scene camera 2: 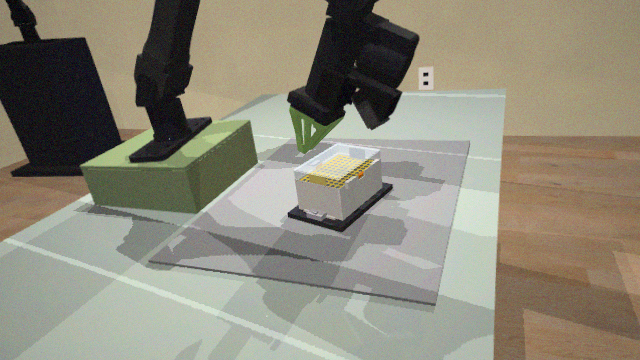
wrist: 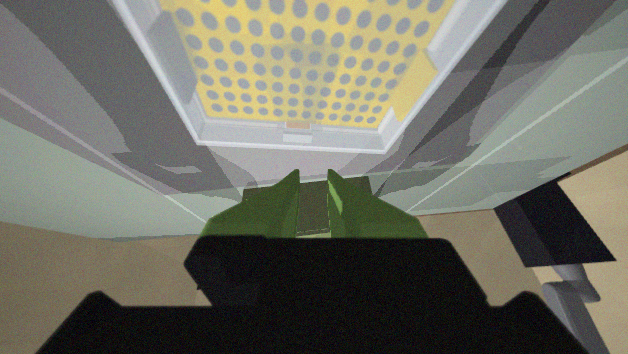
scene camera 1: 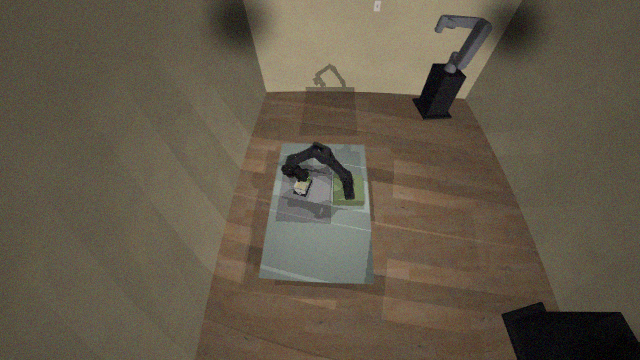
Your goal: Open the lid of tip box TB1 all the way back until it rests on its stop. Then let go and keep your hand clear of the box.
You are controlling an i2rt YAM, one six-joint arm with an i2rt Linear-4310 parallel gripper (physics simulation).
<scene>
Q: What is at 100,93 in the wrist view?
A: A grey mat.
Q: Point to a clear lid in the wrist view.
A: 339,83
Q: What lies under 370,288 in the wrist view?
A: The gripper.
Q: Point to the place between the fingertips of the gripper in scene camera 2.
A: At 304,150
</scene>
